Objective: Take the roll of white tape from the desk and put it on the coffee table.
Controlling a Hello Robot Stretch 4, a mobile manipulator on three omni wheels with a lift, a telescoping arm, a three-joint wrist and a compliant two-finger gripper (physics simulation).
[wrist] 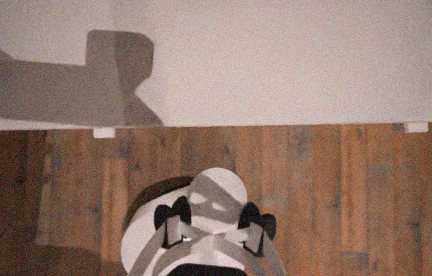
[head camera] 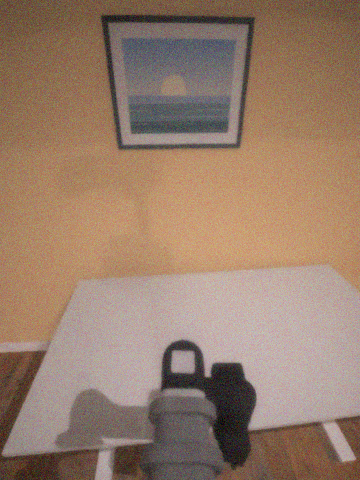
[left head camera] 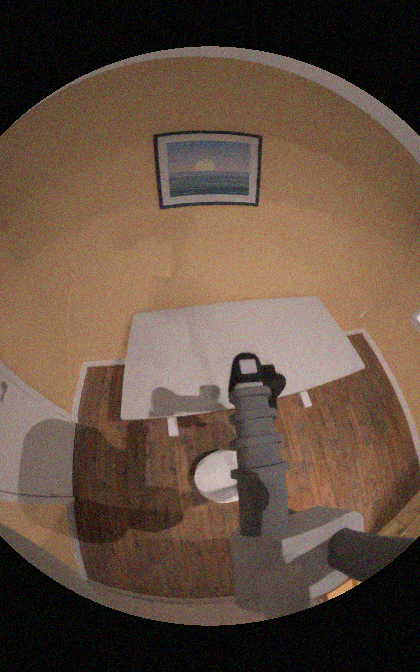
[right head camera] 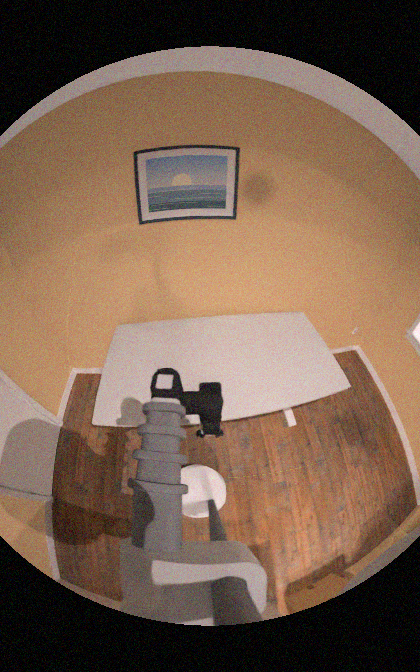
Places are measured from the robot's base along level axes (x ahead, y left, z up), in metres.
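Where they show: gripper, between the fingertips: [wrist: 215, 216].
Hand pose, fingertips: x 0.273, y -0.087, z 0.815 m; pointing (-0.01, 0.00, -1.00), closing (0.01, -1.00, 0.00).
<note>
After its pixels a point has its place.
The roll of white tape [wrist: 230, 182] @(x 0.307, y -0.096, z 0.840 m) sits between the two fingertips of my gripper [wrist: 215, 216] @(x 0.273, y -0.087, z 0.815 m) [right head camera: 210, 434] in the wrist view. The gripper is shut on it. From above, the roll shows against the wood floor, just off the front edge of the white rectangular desk [head camera: 280, 330] @(x 0.738, y -0.421, z 0.693 m) [left head camera: 295, 340] [right head camera: 260, 350] [wrist: 300, 60] @(x 0.470, y -0.184, z 0.692 m). The arm and the gripper's black body hide the roll in the head camera and left head camera views. I cannot identify a coffee table for certain in these views.
A low round white thing [left head camera: 215, 475] [right head camera: 202, 490] [wrist: 135, 242] @(x 0.020, y 0.157, z 0.186 m) stands on the wood floor [left head camera: 330, 440] [right head camera: 300, 465] [wrist: 300, 200] @(x 0.176, y -0.418, z -0.027 m) in front of the desk, partly behind the arm. A framed sea picture [head camera: 177, 110] @(x 1.153, y 0.037, z 1.530 m) hangs on the orange wall behind the desk.
</note>
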